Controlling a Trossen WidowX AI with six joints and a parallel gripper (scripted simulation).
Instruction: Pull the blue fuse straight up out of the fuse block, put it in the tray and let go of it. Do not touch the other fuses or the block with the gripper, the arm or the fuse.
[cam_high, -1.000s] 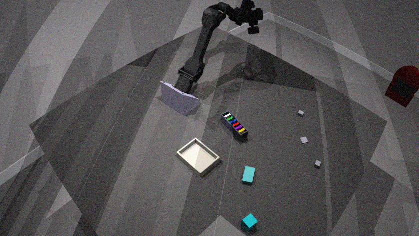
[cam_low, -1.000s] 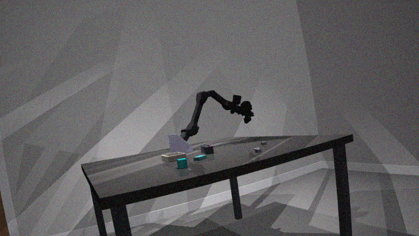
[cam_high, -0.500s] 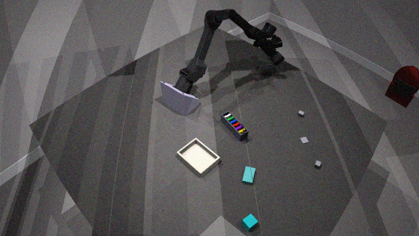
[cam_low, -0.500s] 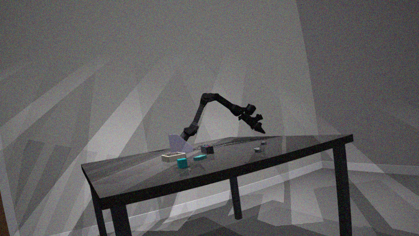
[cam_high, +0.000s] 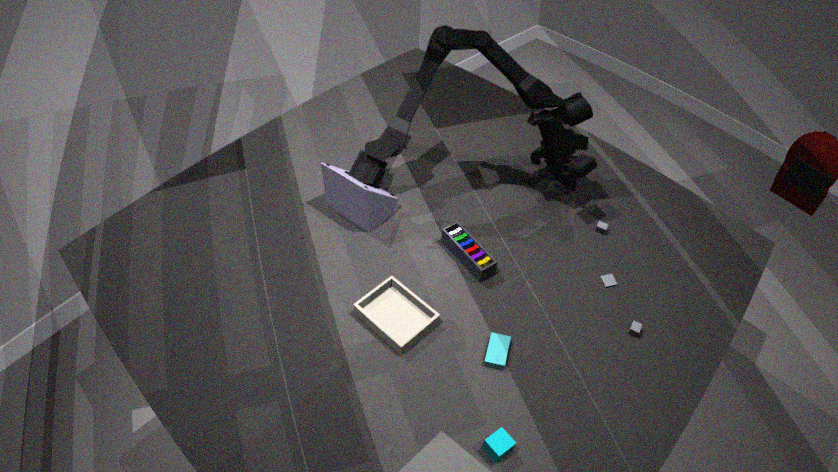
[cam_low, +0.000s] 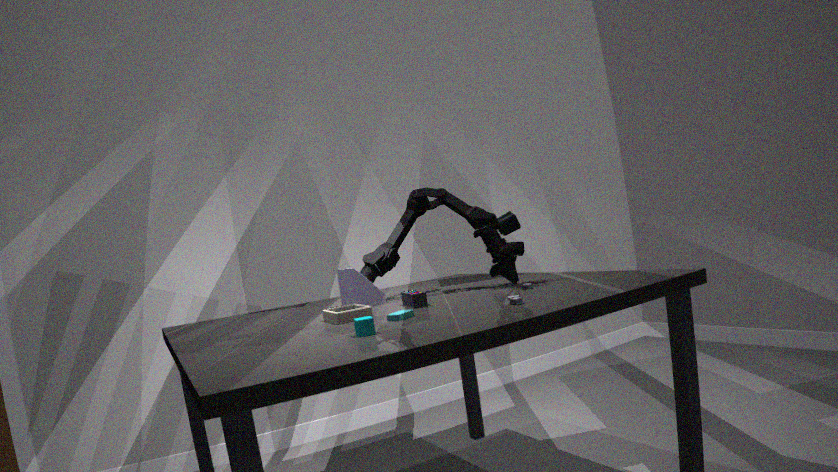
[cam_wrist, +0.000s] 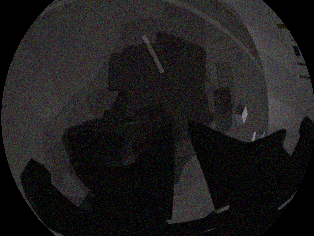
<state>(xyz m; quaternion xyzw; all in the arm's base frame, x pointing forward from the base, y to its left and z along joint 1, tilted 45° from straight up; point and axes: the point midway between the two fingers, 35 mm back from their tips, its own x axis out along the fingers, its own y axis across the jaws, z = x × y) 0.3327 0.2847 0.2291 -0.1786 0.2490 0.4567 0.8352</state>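
Now: gripper tip 8 cm past the blue fuse, 34 cm to the left of it and 2 cm below it. Round my gripper tip: tray 8 cm behind, 55 cm to the right, 1 cm below; then flat teal block 11 cm ahead, 49 cm to the right; then teal cube 23 cm ahead, 64 cm to the right, 1 cm above.
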